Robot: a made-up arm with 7 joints.
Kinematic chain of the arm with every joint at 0, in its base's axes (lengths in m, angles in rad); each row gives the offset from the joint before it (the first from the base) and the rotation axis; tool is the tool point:
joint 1: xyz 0 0 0.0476 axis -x
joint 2: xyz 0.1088 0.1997 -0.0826 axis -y
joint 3: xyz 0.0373 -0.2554 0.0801 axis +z
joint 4: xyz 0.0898 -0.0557 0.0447 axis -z
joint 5: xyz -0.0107 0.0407 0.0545 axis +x
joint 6: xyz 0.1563 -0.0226 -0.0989 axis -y
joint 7: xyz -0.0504 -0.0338 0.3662 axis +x
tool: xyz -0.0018 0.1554 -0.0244
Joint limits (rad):
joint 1: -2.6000..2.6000
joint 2: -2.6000..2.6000
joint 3: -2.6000..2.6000
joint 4: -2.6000..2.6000
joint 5: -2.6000..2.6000
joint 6: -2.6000..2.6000
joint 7: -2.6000..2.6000
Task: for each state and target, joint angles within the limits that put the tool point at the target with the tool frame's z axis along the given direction. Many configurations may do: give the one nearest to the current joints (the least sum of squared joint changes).
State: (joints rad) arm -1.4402 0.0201 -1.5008 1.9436 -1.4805 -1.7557 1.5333
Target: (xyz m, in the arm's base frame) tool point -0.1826 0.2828 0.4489 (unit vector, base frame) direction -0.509 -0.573 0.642
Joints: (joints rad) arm -1.1616 0.5544 -1.6374 2.3200 -1.4895 -2.0804 1.2470
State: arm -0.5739 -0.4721 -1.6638 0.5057 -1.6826 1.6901 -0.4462
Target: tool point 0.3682 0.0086 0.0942 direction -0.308 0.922 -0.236
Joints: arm -0.3843 -1.2030 -1.9173 0.8955 -2.2626 1.7891 -0.8546
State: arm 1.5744 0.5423 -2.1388 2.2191 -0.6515 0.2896 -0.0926
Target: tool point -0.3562 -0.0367 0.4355 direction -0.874 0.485 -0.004
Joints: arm 1.7732 1.0133 -1.7375 1.9040 -0.7075 -0.0079 0.5970
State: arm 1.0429 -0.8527 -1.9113 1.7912 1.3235 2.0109 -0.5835
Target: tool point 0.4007 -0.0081 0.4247 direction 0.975 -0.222 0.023
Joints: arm 1.5956 -0.6690 -1.1129 1.8344 1.4759 1.7391 -0.4626
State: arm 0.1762 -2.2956 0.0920 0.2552 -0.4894 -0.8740 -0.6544
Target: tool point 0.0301 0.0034 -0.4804 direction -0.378 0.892 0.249
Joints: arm 0.0727 -2.3754 0.2184 0.0247 -0.7784 -0.7344 -1.2333
